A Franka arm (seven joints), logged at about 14 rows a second.
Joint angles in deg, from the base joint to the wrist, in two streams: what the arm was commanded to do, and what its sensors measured. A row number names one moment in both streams.
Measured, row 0:
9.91, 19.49, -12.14, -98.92, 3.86, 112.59, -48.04
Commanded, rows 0 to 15:
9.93, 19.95, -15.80, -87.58, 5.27, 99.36, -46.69
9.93, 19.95, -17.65, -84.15, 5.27, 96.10, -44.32
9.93, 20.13, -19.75, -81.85, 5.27, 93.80, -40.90
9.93, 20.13, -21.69, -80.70, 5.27, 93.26, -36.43
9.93, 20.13, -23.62, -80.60, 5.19, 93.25, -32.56
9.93, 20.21, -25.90, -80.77, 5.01, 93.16, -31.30
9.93, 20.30, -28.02, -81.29, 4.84, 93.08, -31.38
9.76, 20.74, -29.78, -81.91, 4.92, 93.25, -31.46
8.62, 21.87, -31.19, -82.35, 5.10, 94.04, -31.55
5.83, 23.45, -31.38, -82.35, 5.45, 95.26, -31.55
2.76, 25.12, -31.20, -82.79, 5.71, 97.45, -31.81
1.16, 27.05, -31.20, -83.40, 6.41, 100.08, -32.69
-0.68, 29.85, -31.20, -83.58, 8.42, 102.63, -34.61
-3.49, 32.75, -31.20, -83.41, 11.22, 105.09, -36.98
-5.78, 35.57, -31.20, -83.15, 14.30, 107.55, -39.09
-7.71, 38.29, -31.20, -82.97, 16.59, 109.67, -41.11
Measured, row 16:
-4.33, 32.85, -31.20, -85.07, 12.31, 106.98, -37.53
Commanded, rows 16 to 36:
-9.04, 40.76, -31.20, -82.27, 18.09, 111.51, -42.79
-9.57, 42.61, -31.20, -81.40, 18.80, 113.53, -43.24
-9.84, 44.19, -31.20, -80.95, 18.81, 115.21, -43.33
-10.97, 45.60, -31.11, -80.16, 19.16, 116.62, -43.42
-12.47, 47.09, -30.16, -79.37, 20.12, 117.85, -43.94
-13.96, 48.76, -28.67, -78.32, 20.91, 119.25, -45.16
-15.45, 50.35, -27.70, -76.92, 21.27, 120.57, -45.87
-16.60, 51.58, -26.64, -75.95, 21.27, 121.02, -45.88
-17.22, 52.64, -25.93, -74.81, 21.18, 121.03, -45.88
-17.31, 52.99, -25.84, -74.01, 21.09, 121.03, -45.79
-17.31, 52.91, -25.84, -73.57, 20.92, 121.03, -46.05
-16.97, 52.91, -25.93, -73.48, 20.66, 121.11, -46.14
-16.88, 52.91, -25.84, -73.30, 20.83, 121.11, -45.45
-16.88, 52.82, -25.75, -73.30, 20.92, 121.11, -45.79
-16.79, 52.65, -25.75, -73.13, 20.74, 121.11, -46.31
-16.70, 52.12, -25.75, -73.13, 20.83, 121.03, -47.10
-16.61, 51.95, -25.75, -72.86, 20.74, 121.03, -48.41
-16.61, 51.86, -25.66, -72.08, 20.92, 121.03, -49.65
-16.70, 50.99, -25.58, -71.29, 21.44, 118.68, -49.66
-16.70, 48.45, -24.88, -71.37, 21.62, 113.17, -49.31
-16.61, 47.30, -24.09, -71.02, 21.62, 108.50, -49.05
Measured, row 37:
-16.20, 50.75, -25.56, -71.67, 20.54, 115.78, -47.94
